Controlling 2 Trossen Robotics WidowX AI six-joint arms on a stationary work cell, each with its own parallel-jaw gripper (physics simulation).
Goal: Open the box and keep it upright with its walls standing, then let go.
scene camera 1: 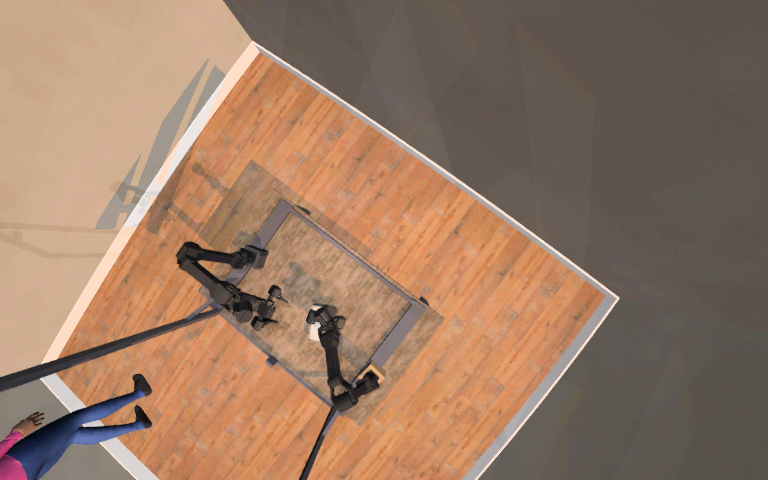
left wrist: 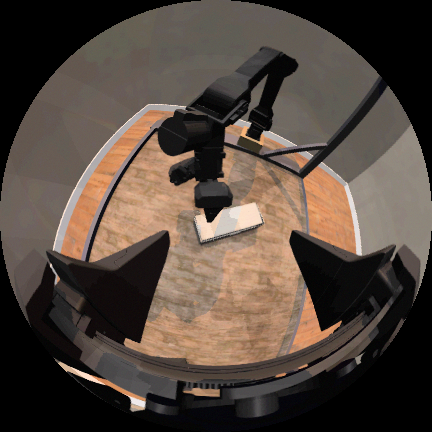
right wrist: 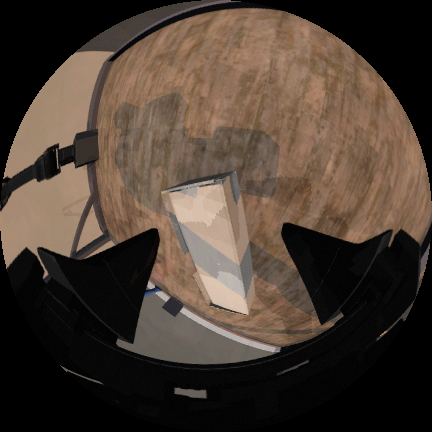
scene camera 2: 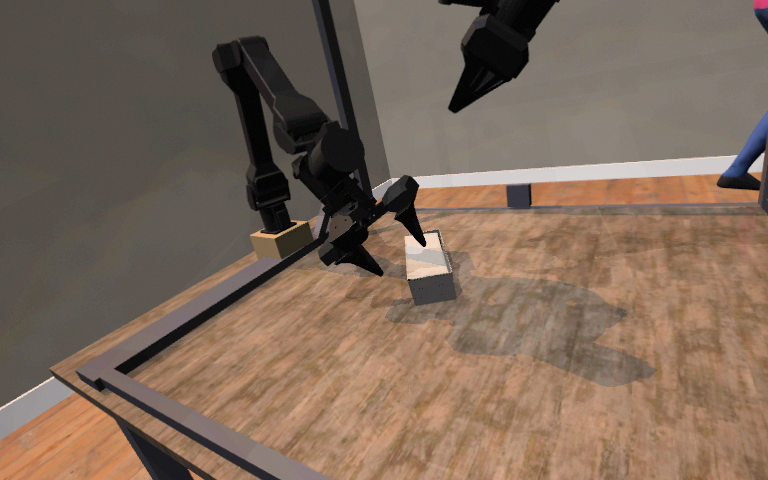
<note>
The left gripper (scene camera 2: 457, 98) is open and holds nothing. The right gripper (scene camera 2: 403, 260) is open and holds nothing. Also in view: a dark metal frame (right wrist: 96, 94).
The left gripper shows as well in scene camera 1 (scene camera 1: 283, 312) and in the left wrist view (left wrist: 232, 236). The right gripper is seen too in the left wrist view (left wrist: 206, 209) and in the right wrist view (right wrist: 222, 232). The dark metal frame is seen too in the left wrist view (left wrist: 112, 185).
</note>
